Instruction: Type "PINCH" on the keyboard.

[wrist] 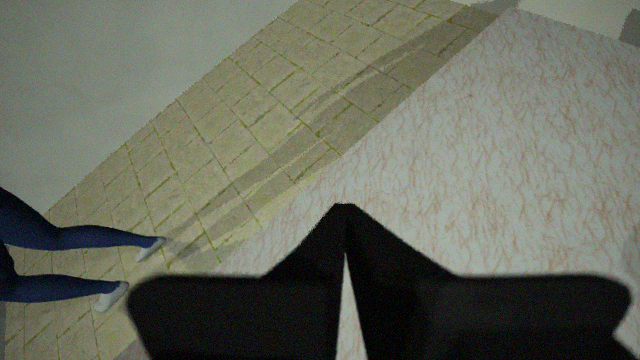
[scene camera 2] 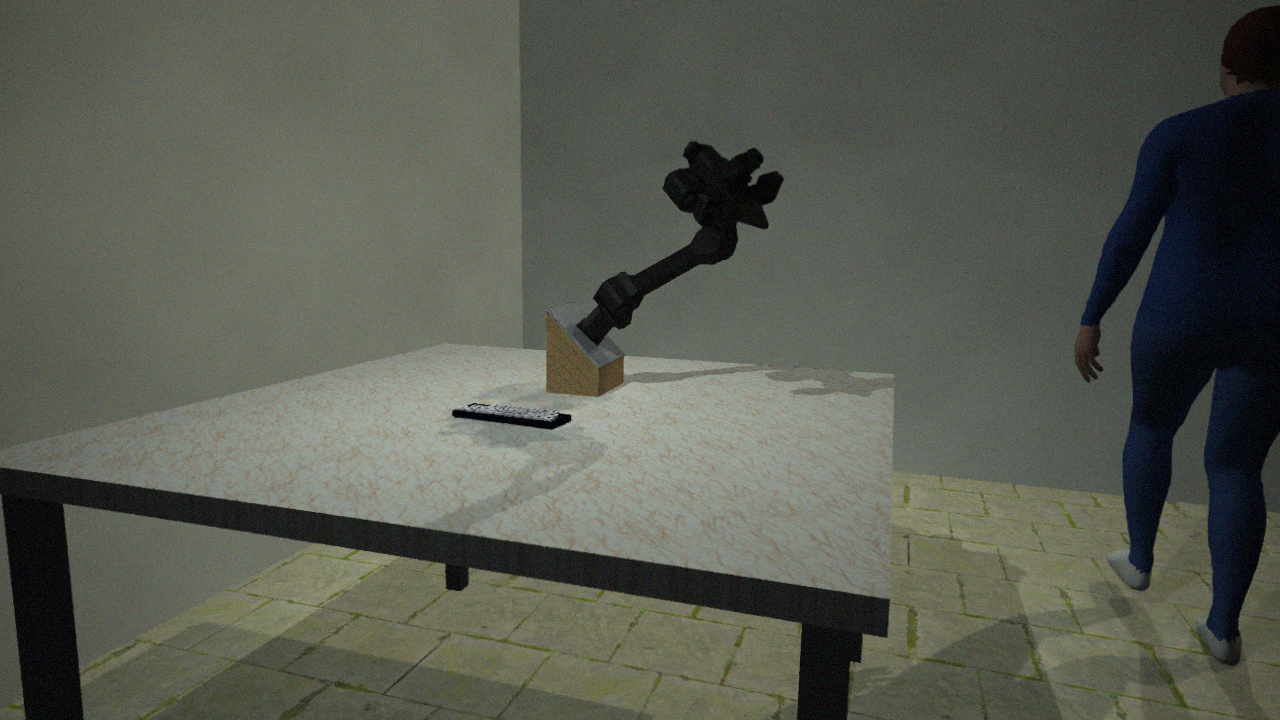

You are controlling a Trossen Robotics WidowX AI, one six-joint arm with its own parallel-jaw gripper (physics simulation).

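Seen in the pictures: gripper, between the fingertips: (wrist: pixel 343 213) (scene camera 2: pixel 766 227); arm's base, origin of its link: (scene camera 2: pixel 590 332).
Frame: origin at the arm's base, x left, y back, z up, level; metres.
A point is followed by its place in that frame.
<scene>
The keyboard (scene camera 2: pixel 512 414) {x -0.055, y -0.358, z -0.108 m} lies flat on the table, a dark slab with pale keys, in front of the arm's wooden base in the scene view. Its key letters are too small to read there, and it does not show in the wrist view. My gripper (wrist: pixel 343 213) {x 0.383, y -0.229, z 0.234 m} is shut with its tips together and empty. In the scene view the dark arm reaches up and to the right, and the gripper is high above the table, well apart from the keyboard; its fingertips are hard to make out there.
The arm stands on a wedge-shaped wooden block (scene camera 2: pixel 572 362) {x -0.015, y -0.093, z -0.054 m} on the speckled table (scene camera 2: pixel 716 483) {x 0.337, y -0.617, z -0.124 m} (wrist: pixel 525 125) {x 0.353, y -0.613, z -0.124 m}. A person in blue (scene camera 2: pixel 1190 268) (wrist: pixel 65 237) stands on the tiled floor beyond the table's right side. Grey walls stand behind. Shadows of the arm fall across the table.
</scene>
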